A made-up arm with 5 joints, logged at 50 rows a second.
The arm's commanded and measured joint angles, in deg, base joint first. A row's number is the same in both.
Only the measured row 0 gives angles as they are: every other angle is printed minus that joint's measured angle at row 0.
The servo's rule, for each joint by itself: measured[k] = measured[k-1] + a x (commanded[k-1-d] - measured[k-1]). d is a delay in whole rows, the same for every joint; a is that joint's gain. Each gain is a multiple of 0.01, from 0.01 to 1. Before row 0 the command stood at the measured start. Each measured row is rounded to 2 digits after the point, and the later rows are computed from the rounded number. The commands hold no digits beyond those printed.
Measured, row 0: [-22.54, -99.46, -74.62, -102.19, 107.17]
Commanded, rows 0 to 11: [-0.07, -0.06, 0.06, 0.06, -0.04]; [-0.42, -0.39, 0.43, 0.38, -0.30]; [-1.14, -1.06, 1.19, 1.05, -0.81]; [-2.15, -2.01, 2.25, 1.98, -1.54]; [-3.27, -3.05, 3.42, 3.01, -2.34]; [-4.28, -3.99, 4.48, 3.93, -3.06]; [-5.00, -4.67, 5.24, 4.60, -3.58]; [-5.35, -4.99, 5.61, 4.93, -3.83]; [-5.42, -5.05, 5.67, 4.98, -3.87]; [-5.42, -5.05, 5.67, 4.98, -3.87]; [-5.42, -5.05, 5.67, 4.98, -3.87]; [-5.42, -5.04, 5.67, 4.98, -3.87]
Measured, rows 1 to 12: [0.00, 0.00, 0.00, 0.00, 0.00]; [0.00, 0.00, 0.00, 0.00, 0.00]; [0.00, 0.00, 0.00, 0.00, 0.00]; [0.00, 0.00, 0.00, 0.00, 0.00]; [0.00, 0.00, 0.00, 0.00, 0.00]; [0.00, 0.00, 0.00, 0.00, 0.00]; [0.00, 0.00, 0.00, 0.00, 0.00]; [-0.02, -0.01, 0.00, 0.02, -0.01]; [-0.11, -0.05, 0.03, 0.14, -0.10]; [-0.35, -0.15, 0.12, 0.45, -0.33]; [-0.76, -0.34, 0.29, 0.97, -0.72]; [-1.34, -0.61, 0.54, 1.66, -1.24]
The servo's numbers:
d 7
a 0.23 0.10 0.08 0.34 0.32

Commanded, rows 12 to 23: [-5.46, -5.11, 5.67, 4.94, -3.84]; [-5.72, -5.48, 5.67, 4.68, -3.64]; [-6.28, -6.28, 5.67, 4.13, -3.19]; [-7.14, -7.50, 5.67, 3.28, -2.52]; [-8.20, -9.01, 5.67, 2.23, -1.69]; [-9.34, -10.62, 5.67, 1.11, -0.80]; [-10.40, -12.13, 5.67, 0.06, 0.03]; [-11.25, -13.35, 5.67, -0.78, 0.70]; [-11.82, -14.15, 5.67, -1.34, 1.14]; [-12.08, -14.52, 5.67, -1.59, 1.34]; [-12.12, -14.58, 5.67, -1.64, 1.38]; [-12.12, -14.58, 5.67, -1.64, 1.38]
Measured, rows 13 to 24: [-2.02, -0.95, 0.86, 2.43, -1.82]; [-2.71, -1.32, 1.21, 3.17, -2.38]; [-3.32, -1.69, 1.56, 3.77, -2.84]; [-3.80, -2.03, 1.89, 4.18, -3.17]; [-4.17, -2.33, 2.19, 4.45, -3.39]; [-4.46, -2.60, 2.47, 4.63, -3.54]; [-4.68, -2.84, 2.73, 4.75, -3.65]; [-4.86, -3.07, 2.97, 4.81, -3.71]; [-5.06, -3.31, 3.19, 4.77, -3.69]; [-5.34, -3.61, 3.39, 4.55, -3.53]; [-5.75, -4.00, 3.57, 4.12, -3.21]; [-6.31, -4.50, 3.74, 3.48, -2.72]
